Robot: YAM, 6 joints.
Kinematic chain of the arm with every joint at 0, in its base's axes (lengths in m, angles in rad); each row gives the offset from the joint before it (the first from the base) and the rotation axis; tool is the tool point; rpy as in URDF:
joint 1: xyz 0 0 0.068 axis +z
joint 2: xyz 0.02 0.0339 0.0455 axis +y
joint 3: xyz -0.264 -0.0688 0 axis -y
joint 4: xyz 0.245 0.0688 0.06 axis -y
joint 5: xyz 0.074 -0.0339 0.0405 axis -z
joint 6: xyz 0.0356 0 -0.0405 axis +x
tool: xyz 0 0 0 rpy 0 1.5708 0
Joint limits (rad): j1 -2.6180..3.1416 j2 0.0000..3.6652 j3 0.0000..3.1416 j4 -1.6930..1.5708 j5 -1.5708..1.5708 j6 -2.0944..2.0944
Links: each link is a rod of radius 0.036 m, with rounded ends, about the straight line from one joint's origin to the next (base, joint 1, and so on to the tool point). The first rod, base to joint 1, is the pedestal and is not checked.
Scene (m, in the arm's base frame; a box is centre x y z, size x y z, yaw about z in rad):
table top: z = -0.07
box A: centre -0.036 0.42 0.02 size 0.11 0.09 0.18 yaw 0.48
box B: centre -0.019 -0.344 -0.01 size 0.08 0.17 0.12 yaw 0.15
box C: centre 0.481 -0.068 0 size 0.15 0.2 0.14 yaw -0.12
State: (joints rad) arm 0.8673 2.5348 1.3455 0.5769 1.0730 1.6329
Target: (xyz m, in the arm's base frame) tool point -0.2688 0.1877 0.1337
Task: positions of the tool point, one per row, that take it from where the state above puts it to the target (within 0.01 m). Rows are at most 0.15 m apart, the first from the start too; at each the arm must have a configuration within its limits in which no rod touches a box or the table.
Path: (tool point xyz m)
1: 0.2324 0.4126 0.0938
2: 0.1194 0.4550 0.1824
3: 0.0013 0.4499 0.2690
4: -0.1013 0.4001 0.3503
5: -0.1895 0.3550 0.2714
6: -0.2487 0.2786 0.1978
7: -0.2688 0.1877 0.1337

